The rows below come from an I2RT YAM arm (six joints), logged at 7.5 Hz.
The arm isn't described. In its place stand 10 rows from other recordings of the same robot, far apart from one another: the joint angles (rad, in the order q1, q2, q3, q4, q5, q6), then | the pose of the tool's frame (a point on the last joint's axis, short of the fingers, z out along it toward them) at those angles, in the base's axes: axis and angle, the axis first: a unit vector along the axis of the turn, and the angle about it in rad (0 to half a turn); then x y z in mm.
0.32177 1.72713 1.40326 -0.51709 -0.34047 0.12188 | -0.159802, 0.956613, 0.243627, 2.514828, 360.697, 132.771, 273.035
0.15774 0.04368 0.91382 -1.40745 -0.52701 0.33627 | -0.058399, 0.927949, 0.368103, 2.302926, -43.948, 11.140, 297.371
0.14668 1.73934 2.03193 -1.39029 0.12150 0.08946 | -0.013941, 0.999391, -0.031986, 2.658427, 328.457, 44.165, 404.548
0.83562 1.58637 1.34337 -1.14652 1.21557 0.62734 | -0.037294, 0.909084, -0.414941, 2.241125, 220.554, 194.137, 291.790
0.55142 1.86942 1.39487 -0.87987 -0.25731 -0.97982 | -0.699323, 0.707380, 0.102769, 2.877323, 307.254, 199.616, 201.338
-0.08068 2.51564 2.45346 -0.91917 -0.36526 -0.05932 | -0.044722, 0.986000, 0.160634, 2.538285, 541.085, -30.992, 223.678
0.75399 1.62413 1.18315 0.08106 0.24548 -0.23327 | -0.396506, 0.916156, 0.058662, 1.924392, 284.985, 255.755, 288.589
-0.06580 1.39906 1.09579 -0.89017 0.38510 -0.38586 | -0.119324, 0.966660, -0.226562, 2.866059, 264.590, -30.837, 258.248
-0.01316 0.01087 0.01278 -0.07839 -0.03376 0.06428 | 0.023063, 0.998913, 0.040512, 1.649007, 110.164, -0.248, 168.466
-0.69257 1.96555 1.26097 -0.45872 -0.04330 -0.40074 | 0.140416, 0.986124, -0.088557, 2.771822, 301.497, -248.140, 143.626
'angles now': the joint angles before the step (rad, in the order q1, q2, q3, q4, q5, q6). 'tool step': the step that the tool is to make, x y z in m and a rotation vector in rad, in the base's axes. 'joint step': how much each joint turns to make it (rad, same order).
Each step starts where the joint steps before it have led.
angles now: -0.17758 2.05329 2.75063 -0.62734 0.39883 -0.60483
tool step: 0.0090 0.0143 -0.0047 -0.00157 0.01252 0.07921
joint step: 0.03510 0.01234 -0.00057 0.00108 -0.04425 -0.00077
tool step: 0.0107 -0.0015 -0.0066 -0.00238 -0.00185 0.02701
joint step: -0.00229 0.02491 0.00110 0.02610 -0.02937 -0.00037
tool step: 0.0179 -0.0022 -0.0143 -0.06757 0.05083 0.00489
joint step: 0.00027 0.04251 0.00021 0.02629 -0.00850 -0.07782
